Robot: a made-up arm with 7 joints. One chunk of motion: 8 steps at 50 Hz.
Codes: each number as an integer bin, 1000 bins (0 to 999) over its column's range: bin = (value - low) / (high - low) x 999, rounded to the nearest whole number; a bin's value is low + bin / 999 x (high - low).
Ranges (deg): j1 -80.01..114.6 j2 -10..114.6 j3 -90.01..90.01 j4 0..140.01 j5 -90.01..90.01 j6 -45.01..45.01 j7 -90.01..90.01
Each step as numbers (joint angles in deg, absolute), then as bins.
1 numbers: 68.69 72.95 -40.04 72.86 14.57 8.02 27.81
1 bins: 763 665 277 520 580 589 654
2 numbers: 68.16 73.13 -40.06 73.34 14.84 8.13 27.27
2 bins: 761 667 277 523 582 590 651
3 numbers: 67.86 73.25 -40.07 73.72 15.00 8.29 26.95
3 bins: 759 667 277 526 583 591 649
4 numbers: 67.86 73.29 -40.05 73.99 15.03 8.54 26.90
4 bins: 759 668 277 528 583 594 649
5 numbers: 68.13 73.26 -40.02 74.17 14.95 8.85 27.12
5 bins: 760 668 277 529 582 598 650
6 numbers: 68.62 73.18 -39.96 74.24 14.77 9.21 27.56
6 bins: 763 667 278 530 581 602 652
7 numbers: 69.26 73.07 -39.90 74.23 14.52 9.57 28.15
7 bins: 766 666 278 530 580 606 656
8 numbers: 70.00 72.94 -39.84 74.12 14.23 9.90 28.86
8 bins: 770 665 278 529 578 609 660
